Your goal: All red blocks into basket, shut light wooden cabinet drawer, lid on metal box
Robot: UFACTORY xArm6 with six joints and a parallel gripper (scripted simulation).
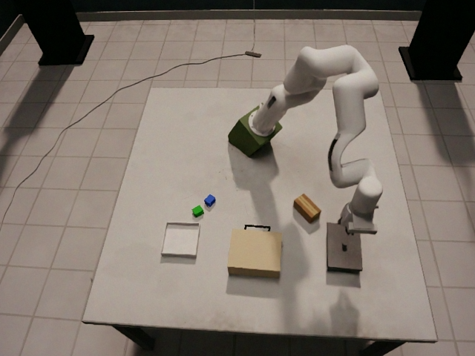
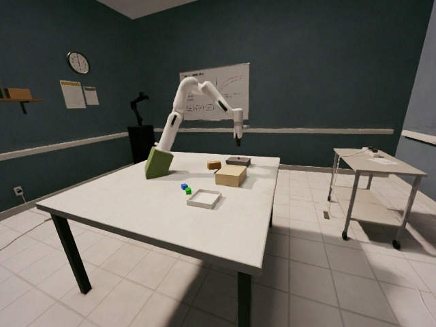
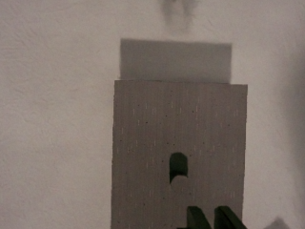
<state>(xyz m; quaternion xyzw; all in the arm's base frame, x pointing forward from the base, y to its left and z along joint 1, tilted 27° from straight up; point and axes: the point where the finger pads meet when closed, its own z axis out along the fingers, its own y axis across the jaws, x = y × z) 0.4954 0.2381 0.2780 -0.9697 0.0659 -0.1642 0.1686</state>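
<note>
Right now my hand is 14 cm above the grey metal lid. The rest, counted from my hand: blue block (54 cm to the right, 23 cm behind, 17 cm below); light wooden cabinet (35 cm to the right, 15 cm below, 2 cm ahead); drawer (34 cm to the right, 15 cm below, 1 cm ahead).
</note>
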